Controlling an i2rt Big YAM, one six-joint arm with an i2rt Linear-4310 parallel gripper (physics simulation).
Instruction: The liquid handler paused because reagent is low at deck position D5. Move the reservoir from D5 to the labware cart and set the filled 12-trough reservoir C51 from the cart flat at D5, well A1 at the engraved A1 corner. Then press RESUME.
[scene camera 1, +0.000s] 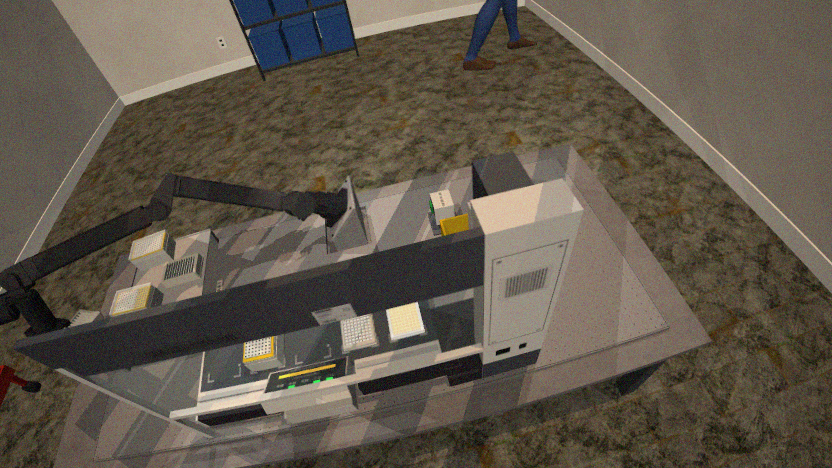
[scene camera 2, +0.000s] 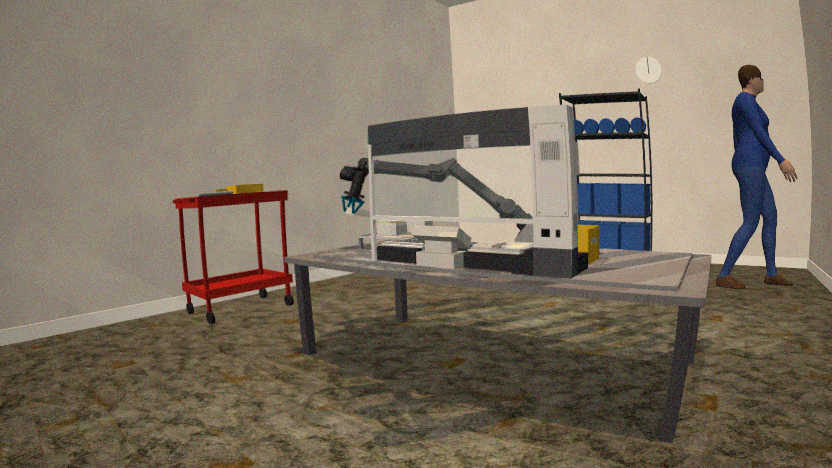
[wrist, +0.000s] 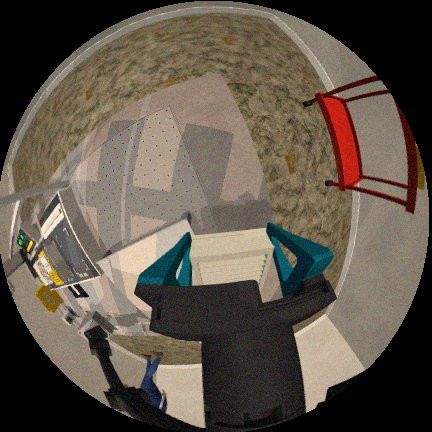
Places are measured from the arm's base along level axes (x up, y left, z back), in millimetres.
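Where they show: gripper, fingertip midpoint: (scene camera 2: 348, 212) (wrist: 229, 231); arm's base, link origin: (scene camera 1: 338, 208) (scene camera 2: 529, 226) (wrist: 95, 333).
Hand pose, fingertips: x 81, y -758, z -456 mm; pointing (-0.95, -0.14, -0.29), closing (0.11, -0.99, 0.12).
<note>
Things, the pixels of their centre, and the offset from my fingertips. "*": a spot on its surface instead.
- cream ribbed trough reservoir, body centre: (wrist: 230, 276) (scene camera 1: 79, 330) (scene camera 2: 360, 212) dx -6, dy +10, dz +68 mm
- pale platform, body centre: (wrist: 181, 299) (scene camera 1: 169, 295) dx -147, dy +161, dz +254 mm
- handler's dark upper beam, surface spot: (scene camera 1: 349, 276) * dx +362, dy +930, dz -128 mm
My gripper (scene camera 2: 352, 207) (wrist: 229, 231) is shut on a cream ribbed trough reservoir (wrist: 231, 249) (scene camera 1: 86, 317), its teal fingers at two opposite sides. It holds the reservoir in the air beyond the left end of the liquid handler. I cannot tell its label or A1 corner. Another reservoir (scene camera 1: 183, 267) with dark troughs stands on a pale platform (scene camera 1: 204, 238) (wrist: 135, 250) at the table's left. The dark deck (scene camera 1: 224, 372) carries a tip rack (scene camera 1: 259, 349) and two plates. The deck position labels cannot be read. The screen (scene camera 1: 308, 374) (wrist: 24, 241) shows a yellow bar and green spots.
Two yellow-edged tip boxes (scene camera 1: 150, 247) (scene camera 1: 132, 299) stand on the platform. The handler's dark upper beam (scene camera 1: 349, 276) and right tower (scene camera 1: 526, 279) frame the deck. A red cart (scene camera 2: 231, 199) (wrist: 345, 142) stands left of the table. A person (scene camera 2: 750, 133) is behind the table.
</note>
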